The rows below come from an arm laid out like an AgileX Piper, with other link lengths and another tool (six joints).
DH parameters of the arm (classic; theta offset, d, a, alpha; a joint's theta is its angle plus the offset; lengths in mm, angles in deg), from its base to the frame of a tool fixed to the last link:
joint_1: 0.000 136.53 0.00 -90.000
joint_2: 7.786 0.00 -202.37 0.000
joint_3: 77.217 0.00 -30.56 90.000
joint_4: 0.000 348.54 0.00 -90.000
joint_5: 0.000 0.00 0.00 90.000
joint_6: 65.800 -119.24 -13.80 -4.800
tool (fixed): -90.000 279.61 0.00 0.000
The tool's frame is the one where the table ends.
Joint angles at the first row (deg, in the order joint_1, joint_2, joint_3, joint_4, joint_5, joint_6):
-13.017 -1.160 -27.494 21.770 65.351 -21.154
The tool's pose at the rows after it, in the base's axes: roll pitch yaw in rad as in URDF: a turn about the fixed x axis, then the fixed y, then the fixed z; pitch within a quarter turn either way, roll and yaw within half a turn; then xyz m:
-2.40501 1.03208 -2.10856 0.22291 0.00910 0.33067
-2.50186 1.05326 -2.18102 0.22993 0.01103 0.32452
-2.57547 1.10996 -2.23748 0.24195 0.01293 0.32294
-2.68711 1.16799 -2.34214 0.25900 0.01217 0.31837
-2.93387 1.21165 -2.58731 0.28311 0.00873 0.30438
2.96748 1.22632 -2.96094 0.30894 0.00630 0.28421
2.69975 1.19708 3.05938 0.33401 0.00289 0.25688
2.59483 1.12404 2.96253 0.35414 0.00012 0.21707
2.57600 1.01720 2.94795 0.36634 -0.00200 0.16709
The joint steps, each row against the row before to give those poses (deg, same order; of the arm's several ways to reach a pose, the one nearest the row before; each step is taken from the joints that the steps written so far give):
0.447 -0.001 0.001 1.185 -1.040 1.321
0.000 2.143 -0.001 1.849 -0.186 0.629
0.002 2.970 0.001 3.405 -2.874 0.230
0.001 4.272 0.000 3.679 -4.056 0.000
-0.002 6.557 -0.002 4.549 -4.838 -0.002
0.002 7.735 0.002 7.053 -4.819 -1.153
0.000 8.517 -0.001 7.885 -4.562 -4.583
0.000 9.142 0.000 6.443 -2.701 -5.916
0.000 9.374 0.002 3.784 -1.482 -4.537

